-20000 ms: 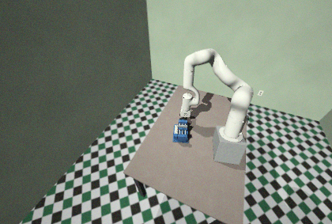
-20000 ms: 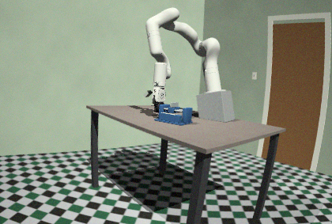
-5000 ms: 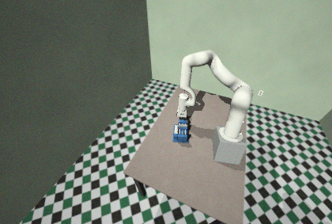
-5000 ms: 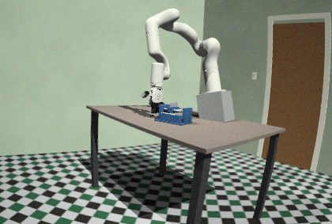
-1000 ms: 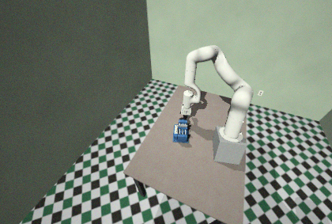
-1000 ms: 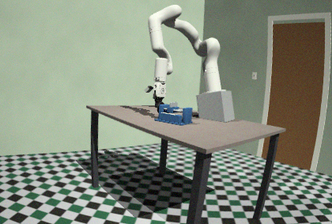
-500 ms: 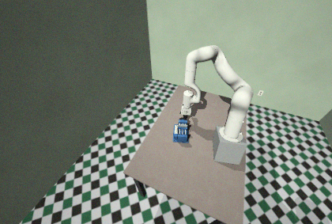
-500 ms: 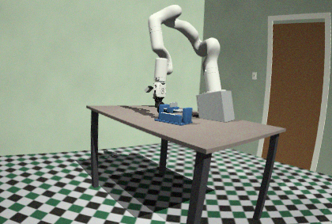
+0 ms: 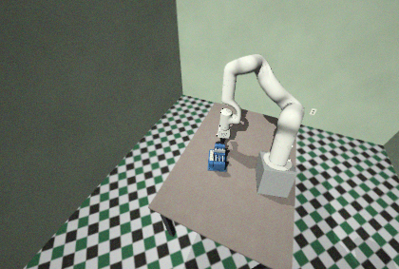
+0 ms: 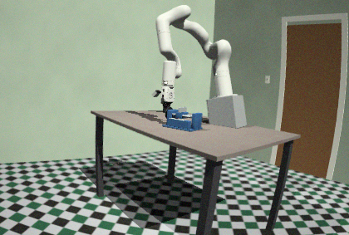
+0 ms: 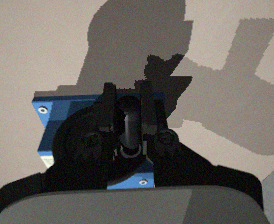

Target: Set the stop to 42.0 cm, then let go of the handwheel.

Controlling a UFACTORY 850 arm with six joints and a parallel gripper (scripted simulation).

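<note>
Right now my hand is 14 cm to the right of the stop block.
</note>
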